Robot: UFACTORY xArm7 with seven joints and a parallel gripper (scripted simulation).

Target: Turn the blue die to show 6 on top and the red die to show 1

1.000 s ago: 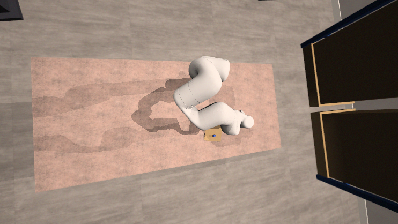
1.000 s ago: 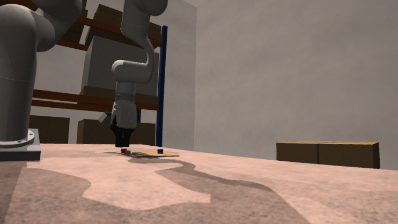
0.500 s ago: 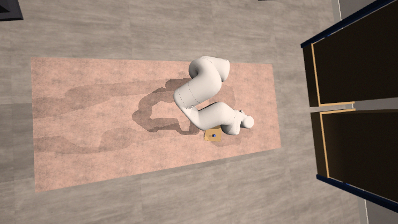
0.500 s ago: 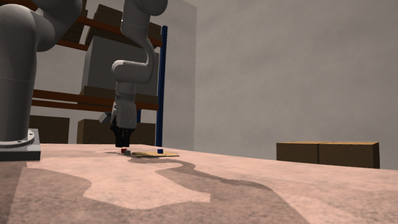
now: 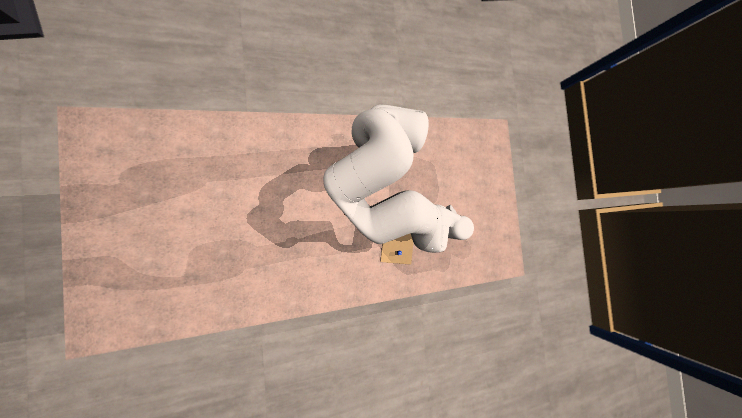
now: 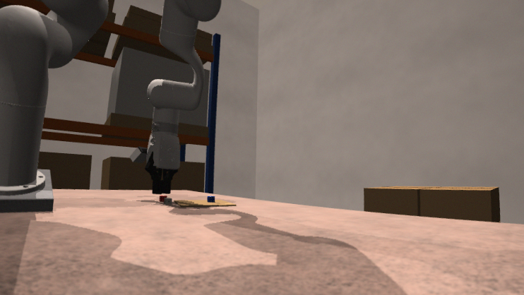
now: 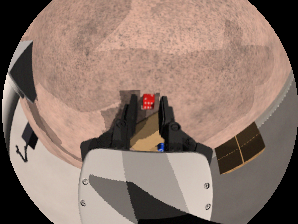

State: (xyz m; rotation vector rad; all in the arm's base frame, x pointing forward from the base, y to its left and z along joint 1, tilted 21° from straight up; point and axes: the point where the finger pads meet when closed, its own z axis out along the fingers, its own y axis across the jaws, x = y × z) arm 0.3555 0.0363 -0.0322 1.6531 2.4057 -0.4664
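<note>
Right now my hand is 10 mm to the left of the red die and 30 mm above it. Also, from my hand: tan mat: 60 mm ahead, 120 mm to the right, 40 mm below; blue die: 90 mm ahead, 120 mm to the right, 30 mm below; white die: 20 mm behind, 80 mm to the right, 30 mm below.
</note>
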